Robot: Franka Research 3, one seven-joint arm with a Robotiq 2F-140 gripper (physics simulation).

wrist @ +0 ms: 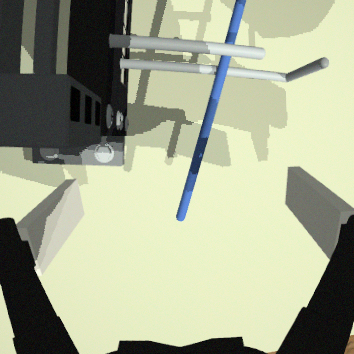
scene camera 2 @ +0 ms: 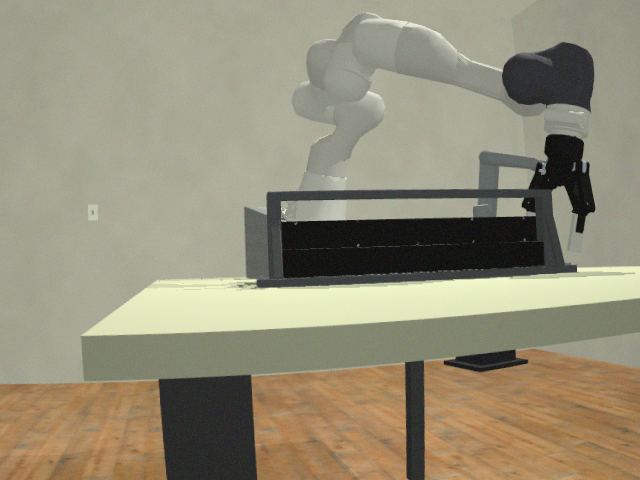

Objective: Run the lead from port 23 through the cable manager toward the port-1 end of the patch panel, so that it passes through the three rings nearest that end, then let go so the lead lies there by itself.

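Observation:
The blue lead [wrist: 213, 102] runs down the wrist view from the top edge, and its free end is between and beyond the open fingers. It crosses two light grey bars [wrist: 175, 45] [wrist: 170, 66] of the cable manager and shows in front of both; whether it is inside a ring cannot be told. The black patch panel [scene camera 2: 408, 232] [wrist: 90, 40] stands in its dark grey frame [scene camera 2: 273, 237] [wrist: 35, 110]. My gripper [scene camera 2: 552, 223] [wrist: 182, 191] is open and empty, near the frame's right end in the scene view. Port numbers cannot be read, and the lead does not show in scene camera 2.
The pale table [scene camera 2: 310, 310] [wrist: 175, 290] carries the frame. A grey bracket [scene camera 2: 487, 180] rises behind the frame at the right. The arm's base stands behind the frame. Shadows of the arm and bars fall across the table in the wrist view.

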